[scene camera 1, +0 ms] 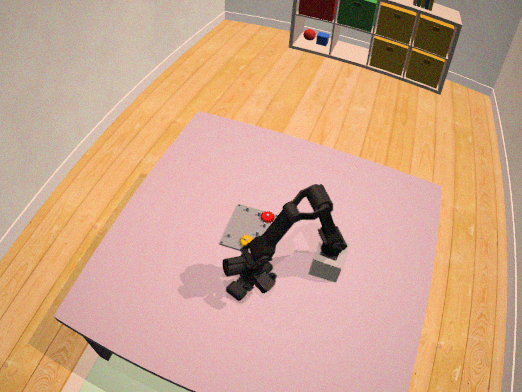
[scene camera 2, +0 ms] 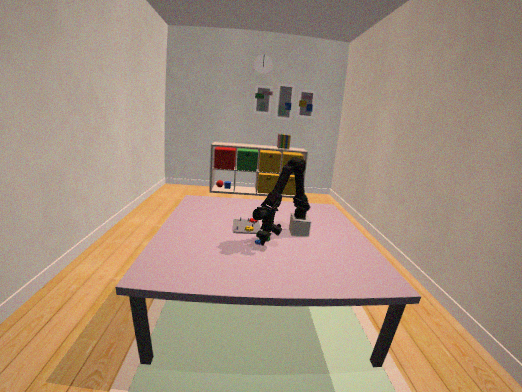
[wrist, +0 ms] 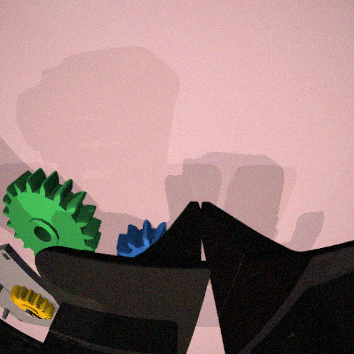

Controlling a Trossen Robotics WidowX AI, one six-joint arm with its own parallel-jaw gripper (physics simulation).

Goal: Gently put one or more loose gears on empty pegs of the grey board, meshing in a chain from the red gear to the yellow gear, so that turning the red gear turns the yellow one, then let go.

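Pixels of known places: gripper, between the fingertips: [scene camera 1: 245, 290] [scene camera 2: 262, 245] [wrist: 198, 208]; arm's base, origin of its link: [scene camera 1: 330, 250] [scene camera 2: 300, 217].
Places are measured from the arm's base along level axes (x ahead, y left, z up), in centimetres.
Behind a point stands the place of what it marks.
Observation:
The grey board [scene camera 1: 235, 227] @(x 37.7, y -2.1, z -9.8 cm) [scene camera 2: 240, 226] @(x 36.5, y -1.4, z -9.8 cm) lies on the table, with the red gear [scene camera 1: 267, 216] @(x 28.3, y -11.0, z -8.0 cm) [scene camera 2: 253, 220] @(x 28.5, y -9.6, z -8.4 cm) and the yellow gear [scene camera 1: 246, 241] @(x 30.7, y 3.3, z -8.1 cm) [scene camera 2: 249, 228] @(x 30.7, y 4.1, z -8.3 cm) [wrist: 32, 302] @(x 29.6, y 4.2, z -8.6 cm) on it and several bare pegs. A green gear [wrist: 45, 220] @(x 20.8, y 13.8, z -9.0 cm) lies loose on the table at the left of the wrist view, beside the board. A blue gear [wrist: 142, 239] @(x 23.3, y 18.6, z -9.2 cm) lies on the table, partly hidden behind a finger; a bit of it also shows in scene camera 2 [scene camera 2: 258, 242] @(x 25.1, y 20.1, z -9.3 cm). My gripper [wrist: 198, 208] @(x 22.8, y 21.8, z -10.1 cm) is shut and empty, its fingertips close to the blue gear in the wrist view.
The arm's grey base block [scene camera 1: 325, 269] @(x -0.7, y 5.6, z -4.1 cm) [scene camera 2: 300, 226] @(x 0.1, y 5.7, z -4.0 cm) stands on the pink table [scene camera 1: 350, 325] @(x -17.2, y 20.8, z -10.6 cm) [scene camera 2: 210, 280] @(x 45.5, y 57.0, z -10.6 cm), to the right of the board. The arm reaches over the board's right side and hides part of it. A shelf unit [scene camera 1: 350, 62] [scene camera 2: 210, 167] stands beyond the table.

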